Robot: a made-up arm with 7 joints. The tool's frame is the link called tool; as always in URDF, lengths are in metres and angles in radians. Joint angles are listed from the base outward.
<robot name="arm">
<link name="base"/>
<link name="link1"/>
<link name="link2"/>
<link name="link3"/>
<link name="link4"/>
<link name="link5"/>
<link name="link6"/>
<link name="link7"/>
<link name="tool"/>
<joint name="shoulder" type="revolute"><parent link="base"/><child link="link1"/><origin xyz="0 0.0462 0" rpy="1.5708 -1.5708 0"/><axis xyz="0 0 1"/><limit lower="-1.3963" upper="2"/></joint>
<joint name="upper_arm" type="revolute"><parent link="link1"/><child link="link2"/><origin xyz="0 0 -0.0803" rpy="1.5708 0 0"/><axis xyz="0 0 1"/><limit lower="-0.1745" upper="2"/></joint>
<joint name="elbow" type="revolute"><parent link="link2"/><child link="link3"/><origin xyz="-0.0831 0 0" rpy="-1.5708 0 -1.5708"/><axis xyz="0 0 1"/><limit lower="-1.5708" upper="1.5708"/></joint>
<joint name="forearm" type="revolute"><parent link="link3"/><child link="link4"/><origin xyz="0 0 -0.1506" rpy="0 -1.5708 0"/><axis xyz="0 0 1"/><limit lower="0" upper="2.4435"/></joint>
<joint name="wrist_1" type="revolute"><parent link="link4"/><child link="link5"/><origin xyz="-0.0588 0 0" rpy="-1.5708 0 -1.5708"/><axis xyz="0 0 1"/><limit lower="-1.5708" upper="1.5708"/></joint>
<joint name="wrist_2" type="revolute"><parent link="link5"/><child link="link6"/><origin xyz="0 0 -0.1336" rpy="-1.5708 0 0"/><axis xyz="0 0 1"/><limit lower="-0.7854" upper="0.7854"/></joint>
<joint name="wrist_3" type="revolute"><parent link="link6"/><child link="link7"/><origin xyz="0 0 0" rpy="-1.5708 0 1.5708"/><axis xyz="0 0 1"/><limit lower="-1.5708" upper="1.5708"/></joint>
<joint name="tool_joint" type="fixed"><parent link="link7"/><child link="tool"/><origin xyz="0 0 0" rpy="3.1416 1.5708 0"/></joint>
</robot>
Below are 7 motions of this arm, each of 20 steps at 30 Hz.
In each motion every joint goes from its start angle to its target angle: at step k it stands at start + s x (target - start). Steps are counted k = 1, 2, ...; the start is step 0. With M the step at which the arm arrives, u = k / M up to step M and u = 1 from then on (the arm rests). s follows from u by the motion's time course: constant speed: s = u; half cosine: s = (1 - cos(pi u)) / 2; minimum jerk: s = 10 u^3 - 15 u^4 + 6 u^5.
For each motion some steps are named. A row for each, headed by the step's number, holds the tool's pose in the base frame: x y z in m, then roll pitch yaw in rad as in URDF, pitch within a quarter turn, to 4 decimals.
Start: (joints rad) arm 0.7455 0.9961 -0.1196 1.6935 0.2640 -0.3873 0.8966
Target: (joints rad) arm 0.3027 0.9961 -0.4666 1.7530 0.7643 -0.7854 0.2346
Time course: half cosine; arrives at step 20
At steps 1, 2, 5, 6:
1: 0.2300 0.2902 0.0297 1.6059 -0.2173 -2.5553
2: 0.2307 0.2894 0.0271 1.6144 -0.2258 -2.5680
5: 0.2345 0.2839 0.0091 1.6785 -0.2859 -2.6516
6: 0.2358 0.2812 0.0002 1.7147 -0.3173 -2.6924

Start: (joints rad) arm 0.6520 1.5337 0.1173 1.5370 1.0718 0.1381 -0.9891
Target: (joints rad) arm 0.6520 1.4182 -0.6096 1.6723 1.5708 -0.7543 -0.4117
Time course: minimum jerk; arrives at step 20
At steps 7, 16, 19, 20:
7: 0.1681 0.3594 0.0964 -2.6847 -0.8365 -2.6585
16: 0.2092 0.3249 -0.0079 -2.5879 -0.7654 2.8864
19: 0.2102 0.3216 -0.0166 -2.5719 -0.7504 2.8390
20: 0.2102 0.3216 -0.0168 -2.5715 -0.7501 2.8380

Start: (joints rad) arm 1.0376 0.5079 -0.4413 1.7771 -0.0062 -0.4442 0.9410
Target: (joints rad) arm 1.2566 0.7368 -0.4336 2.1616 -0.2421 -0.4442 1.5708
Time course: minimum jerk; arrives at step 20
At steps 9, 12, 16, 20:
9: 0.2322 0.1571 0.0699 1.2456 0.3330 -2.9226
12: 0.2069 0.1599 0.0843 1.0381 0.5203 -2.8901
16: 0.1823 0.1615 0.0935 0.8484 0.6965 -2.8600
20: 0.1768 0.1618 0.0950 0.8068 0.7357 -2.8532

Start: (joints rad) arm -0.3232 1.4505 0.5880 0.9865 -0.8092 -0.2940 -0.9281
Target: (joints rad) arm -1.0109 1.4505 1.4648 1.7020 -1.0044 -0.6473 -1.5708
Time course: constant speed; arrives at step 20
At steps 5, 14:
5: 0.1502 0.4492 0.0208 2.6655 0.6711 -1.3662
14: 0.1543 0.3959 0.0525 2.9020 0.8864 -1.7546

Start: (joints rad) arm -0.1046 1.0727 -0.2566 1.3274 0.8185 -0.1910 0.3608
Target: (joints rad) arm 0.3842 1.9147 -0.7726 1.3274 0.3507 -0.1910 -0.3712
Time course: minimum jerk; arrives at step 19
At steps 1, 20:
1: 0.1614 0.3500 -0.1931 0.4708 -1.1803 -0.8262
20: 0.1346 0.4341 0.0239 1.6772 0.0079 -1.2802

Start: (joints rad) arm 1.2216 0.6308 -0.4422 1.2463 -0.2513 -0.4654 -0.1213
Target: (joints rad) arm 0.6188 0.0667 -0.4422 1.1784 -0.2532 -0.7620 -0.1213
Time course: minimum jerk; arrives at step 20
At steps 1, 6, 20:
1: 0.3236 0.2373 0.0573 2.4985 -0.0228 -2.3960
6: 0.3369 0.2122 0.0204 2.4626 -0.0948 -2.5054
20: 0.3117 0.0711 -0.1607 2.6125 -0.5251 -3.0651

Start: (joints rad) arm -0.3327 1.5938 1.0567 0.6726 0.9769 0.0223 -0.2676
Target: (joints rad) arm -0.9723 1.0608 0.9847 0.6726 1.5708 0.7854 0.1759
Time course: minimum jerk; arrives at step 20
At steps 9, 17, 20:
9: 0.0663 0.5233 -0.0125 -0.3025 -1.3519 1.4414
17: -0.0393 0.5120 -0.1087 -0.3246 -0.5640 1.4107
20: -0.0456 0.5106 -0.1113 -0.3323 -0.5306 1.4207

